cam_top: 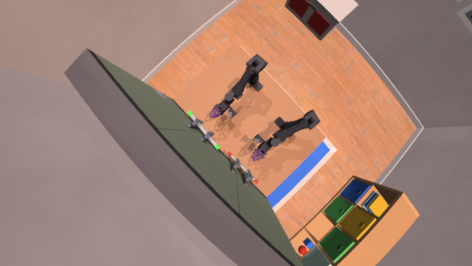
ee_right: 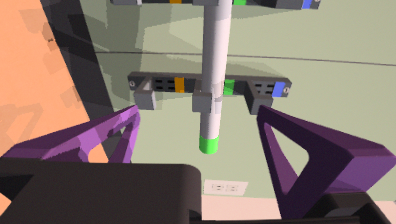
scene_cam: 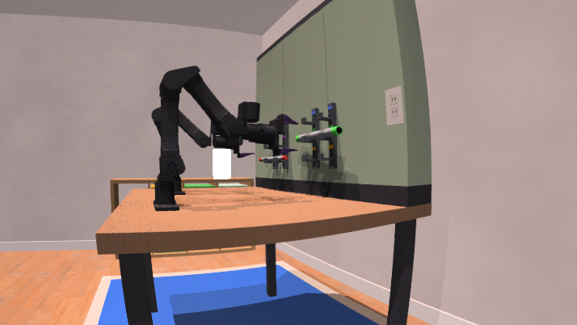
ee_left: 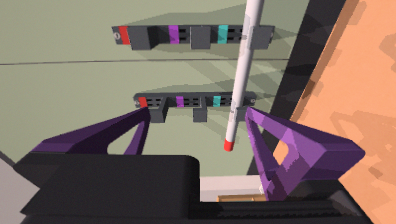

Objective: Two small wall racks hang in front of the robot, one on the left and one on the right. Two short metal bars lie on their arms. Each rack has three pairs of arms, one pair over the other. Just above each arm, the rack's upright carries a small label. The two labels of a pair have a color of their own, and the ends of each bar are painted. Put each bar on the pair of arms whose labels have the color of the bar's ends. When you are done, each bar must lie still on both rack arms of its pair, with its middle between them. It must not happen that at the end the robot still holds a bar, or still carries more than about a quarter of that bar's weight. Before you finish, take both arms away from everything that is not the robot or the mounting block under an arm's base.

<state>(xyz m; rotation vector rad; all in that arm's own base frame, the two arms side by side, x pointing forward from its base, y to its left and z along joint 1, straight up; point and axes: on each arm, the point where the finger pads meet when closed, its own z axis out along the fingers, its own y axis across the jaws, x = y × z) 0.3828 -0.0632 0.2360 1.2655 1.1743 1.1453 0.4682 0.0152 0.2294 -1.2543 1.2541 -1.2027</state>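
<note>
Right now my left hand is 10 cm short of the red-ended bar, 3 cm to the right of it and 7 cm above it. Also, from my left hand: black strip 19 cm ahead, 19 cm to the right, 21 cm below; green wall panel 25 cm ahead, 18 cm to the right, 19 cm above; green-ended bar 17 cm ahead, 36 cm to the right, 1 cm above.
</note>
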